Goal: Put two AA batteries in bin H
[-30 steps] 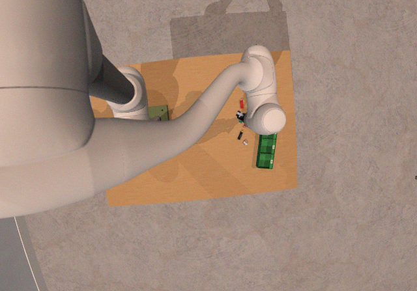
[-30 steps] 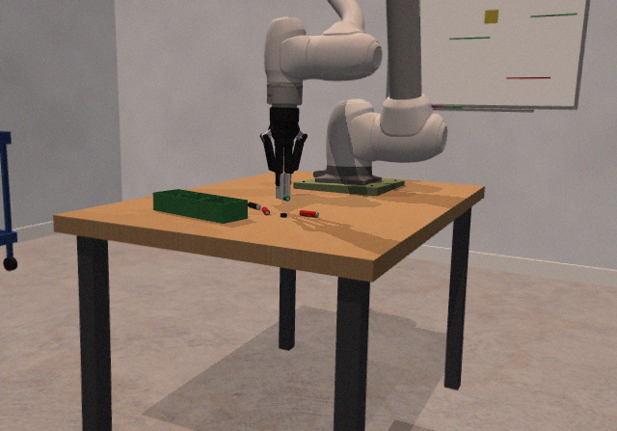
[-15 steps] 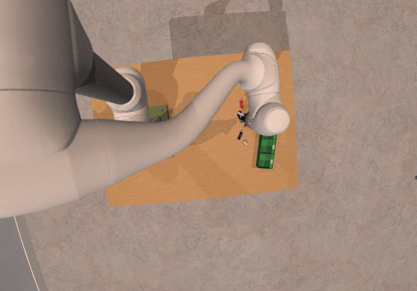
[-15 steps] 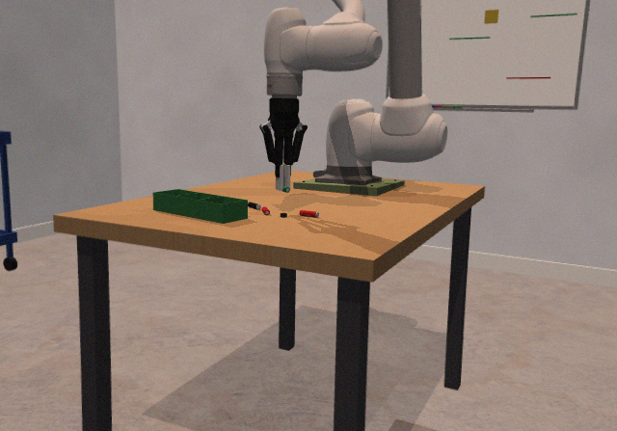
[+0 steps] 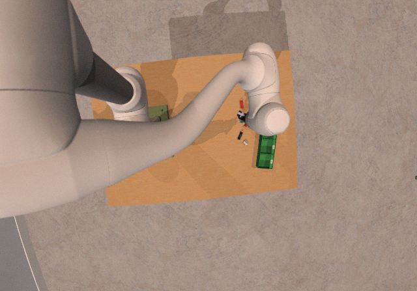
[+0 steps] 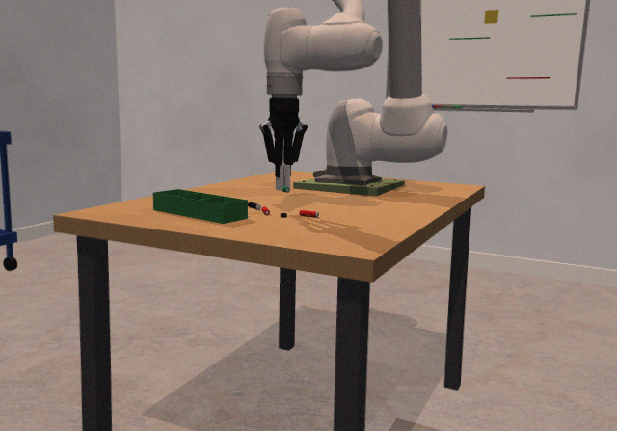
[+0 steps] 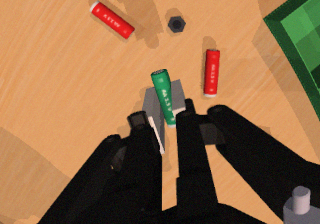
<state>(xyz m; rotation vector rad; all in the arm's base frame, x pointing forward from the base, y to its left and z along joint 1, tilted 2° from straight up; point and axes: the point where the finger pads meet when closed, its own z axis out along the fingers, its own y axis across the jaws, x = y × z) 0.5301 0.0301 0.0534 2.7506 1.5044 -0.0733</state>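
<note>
My hand is 30 mm above the green AA battery. Round my hand: small white block: 130 mm to the right, 80 mm below, 20 mm ahead; small black round piece: 90 mm below, 50 mm ahead, 30 mm to the left; black AA battery: 90 mm to the right, 90 mm below, 10 mm behind.
</note>
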